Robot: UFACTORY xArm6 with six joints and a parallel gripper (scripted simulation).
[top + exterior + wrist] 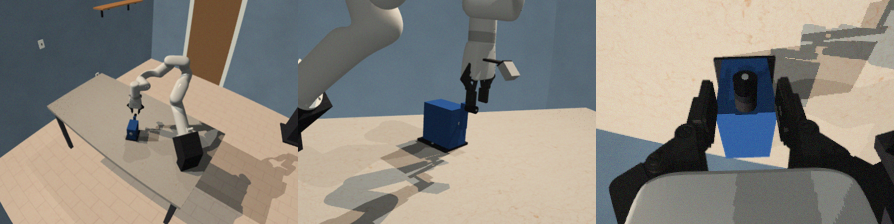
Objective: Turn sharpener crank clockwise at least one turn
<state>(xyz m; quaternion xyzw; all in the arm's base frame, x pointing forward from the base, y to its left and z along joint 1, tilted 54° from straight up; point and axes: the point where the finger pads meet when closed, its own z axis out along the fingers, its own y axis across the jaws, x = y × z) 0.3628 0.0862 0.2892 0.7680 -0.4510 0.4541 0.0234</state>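
The crank lies 10 mm behind my hand, 20 mm to the left of it and 40 mm below it.
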